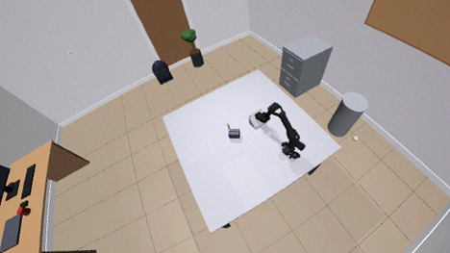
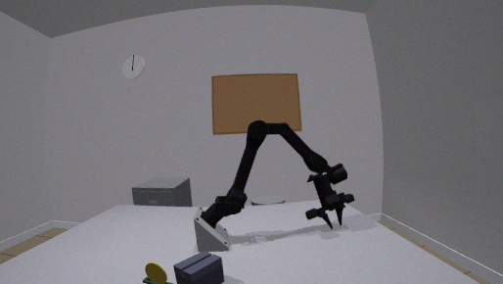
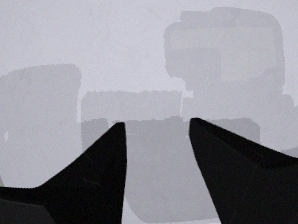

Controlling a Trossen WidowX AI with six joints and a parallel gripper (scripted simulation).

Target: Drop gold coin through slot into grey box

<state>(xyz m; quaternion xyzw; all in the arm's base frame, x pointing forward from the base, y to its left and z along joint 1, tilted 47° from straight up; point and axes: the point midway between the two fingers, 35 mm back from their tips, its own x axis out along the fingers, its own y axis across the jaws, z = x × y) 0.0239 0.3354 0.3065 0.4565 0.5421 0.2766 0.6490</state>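
The gold coin is 240 mm ahead of my gripper tip, 580 mm to the right of it and 20 mm above it.
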